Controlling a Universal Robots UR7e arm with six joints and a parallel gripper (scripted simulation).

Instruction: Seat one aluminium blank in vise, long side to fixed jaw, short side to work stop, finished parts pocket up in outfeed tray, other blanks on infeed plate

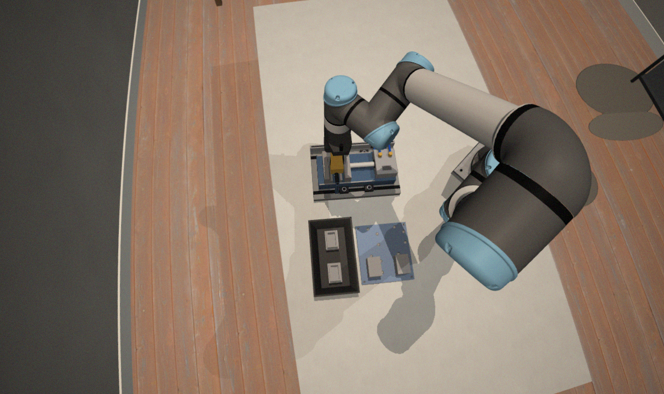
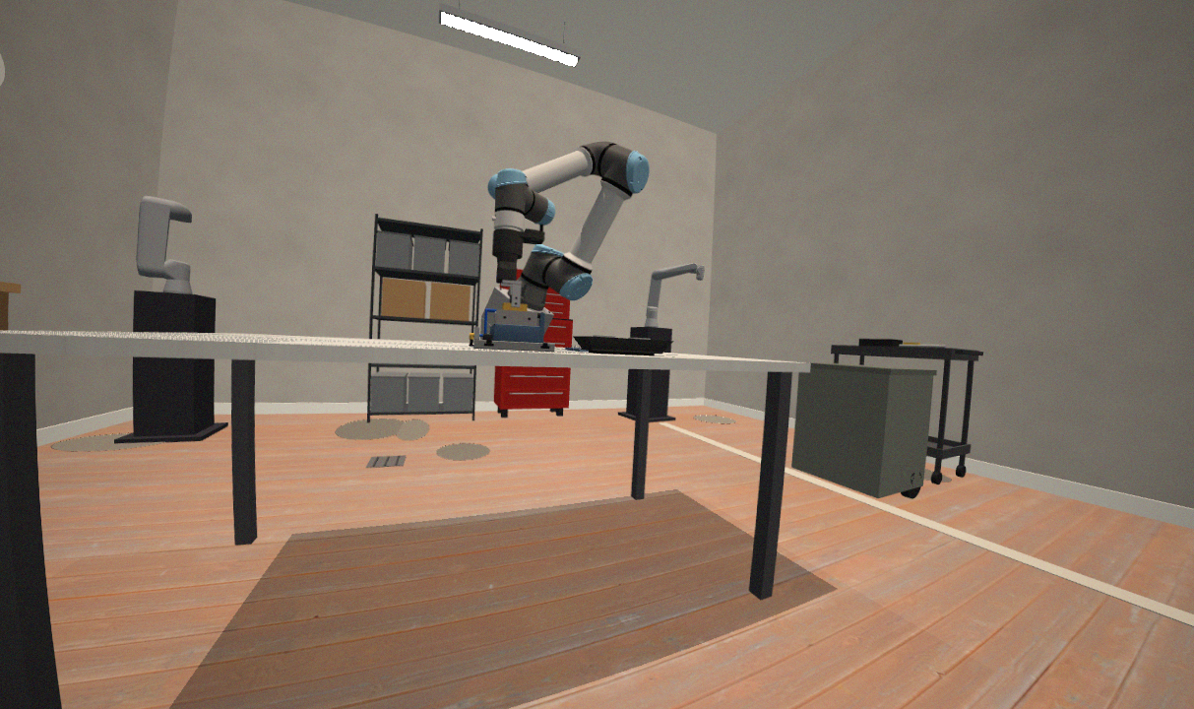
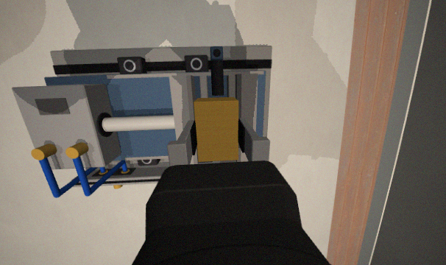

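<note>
The brass blank is 3 cm below my hand. From my hand the other things lie so: black work stop rod: 1 cm ahead, 5 cm to the left, 3 cm below; moving jaw: 3 cm behind, 1 cm to the left, 5 cm below; fixed jaw: 3 cm ahead, 5 cm below.
</note>
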